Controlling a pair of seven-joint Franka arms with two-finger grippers.
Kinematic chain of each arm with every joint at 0, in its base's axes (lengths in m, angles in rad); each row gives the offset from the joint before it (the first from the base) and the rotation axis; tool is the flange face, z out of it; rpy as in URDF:
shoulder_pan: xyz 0 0 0.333 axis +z
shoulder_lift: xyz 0 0 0 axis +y
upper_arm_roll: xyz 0 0 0.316 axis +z
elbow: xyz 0.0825 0 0 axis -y
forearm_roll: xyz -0.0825 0 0.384 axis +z
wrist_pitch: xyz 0 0 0 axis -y
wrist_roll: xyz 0.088 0 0 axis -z
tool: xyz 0 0 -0.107 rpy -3.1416 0 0
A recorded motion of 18 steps. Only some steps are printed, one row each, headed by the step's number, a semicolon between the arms.
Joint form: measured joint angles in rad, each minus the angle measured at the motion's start. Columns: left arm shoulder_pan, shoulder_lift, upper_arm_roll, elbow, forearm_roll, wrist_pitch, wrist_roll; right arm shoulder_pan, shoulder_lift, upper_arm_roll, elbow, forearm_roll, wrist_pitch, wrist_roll.
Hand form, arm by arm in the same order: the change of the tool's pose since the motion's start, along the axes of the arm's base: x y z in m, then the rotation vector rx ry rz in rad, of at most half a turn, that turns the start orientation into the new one. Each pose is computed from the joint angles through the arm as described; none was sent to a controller.
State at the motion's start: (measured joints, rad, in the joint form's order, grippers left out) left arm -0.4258 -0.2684 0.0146 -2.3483 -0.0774 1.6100 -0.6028; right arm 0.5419 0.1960 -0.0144 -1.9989 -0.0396 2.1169 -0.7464
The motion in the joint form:
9: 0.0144 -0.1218 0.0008 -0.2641 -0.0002 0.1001 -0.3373; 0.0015 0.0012 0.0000 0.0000 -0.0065 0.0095 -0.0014
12: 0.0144 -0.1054 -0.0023 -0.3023 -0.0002 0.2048 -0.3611; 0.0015 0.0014 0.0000 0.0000 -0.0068 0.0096 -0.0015
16: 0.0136 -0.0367 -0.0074 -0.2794 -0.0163 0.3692 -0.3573; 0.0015 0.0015 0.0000 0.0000 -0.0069 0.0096 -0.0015
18: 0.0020 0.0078 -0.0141 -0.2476 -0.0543 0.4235 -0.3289; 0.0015 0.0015 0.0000 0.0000 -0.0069 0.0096 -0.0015
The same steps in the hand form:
9: -0.0578 0.0312 -0.0562 0.1751 0.0007 0.3174; 0.0006 0.0011 0.0001 -0.0001 -0.0096 0.0071
12: -0.0556 0.0301 -0.0733 0.1647 -0.0471 0.3465; 0.0007 0.0011 0.0000 -0.0004 -0.0096 0.0073
16: -0.0293 0.0173 -0.0825 0.0987 -0.1445 0.3687; 0.0007 0.0011 -0.0001 -0.0005 -0.0096 0.0074
18: -0.0167 0.0028 -0.0841 0.0476 -0.1645 0.3591; 0.0007 0.0011 -0.0001 -0.0005 -0.0096 0.0074

